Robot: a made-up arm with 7 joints. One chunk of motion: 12 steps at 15 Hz.
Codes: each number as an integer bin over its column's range. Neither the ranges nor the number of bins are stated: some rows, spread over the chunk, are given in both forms.
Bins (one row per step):
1: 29 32 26 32 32 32
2: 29 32 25 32 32 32
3: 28 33 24 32 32 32
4: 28 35 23 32 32 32
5: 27 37 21 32 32 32
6: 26 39 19 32 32 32
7: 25 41 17 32 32 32
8: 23 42 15 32 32 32
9: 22 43 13 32 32 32
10: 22 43 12 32 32 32
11: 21 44 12 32 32 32
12: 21 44 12 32 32 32
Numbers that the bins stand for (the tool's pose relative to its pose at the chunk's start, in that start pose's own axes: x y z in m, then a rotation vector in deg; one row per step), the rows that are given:
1: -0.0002 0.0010 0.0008 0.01 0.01 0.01
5: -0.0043 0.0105 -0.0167 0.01 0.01 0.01
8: -0.0125 0.0200 -0.0376 0.01 0.01 0.01
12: -0.0167 0.0238 -0.0481 0.01 0.01 0.01
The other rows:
2: -0.0002 0.0010 -0.0027 0.01 0.01 0.01
3: -0.0022 0.0029 -0.0062 0.01 0.01 0.01
4: -0.0022 0.0067 -0.0097 0.01 0.01 0.01
6: -0.0063 0.0143 -0.0237 0.01 0.01 0.01
7: -0.0084 0.0181 -0.0306 0.01 0.01 0.01
9: -0.0146 0.0219 -0.0446 0.01 0.01 0.01
10: -0.0146 0.0219 -0.0481 0.01 0.01 0.01
11: -0.0167 0.0238 -0.0481 0.01 0.01 0.01

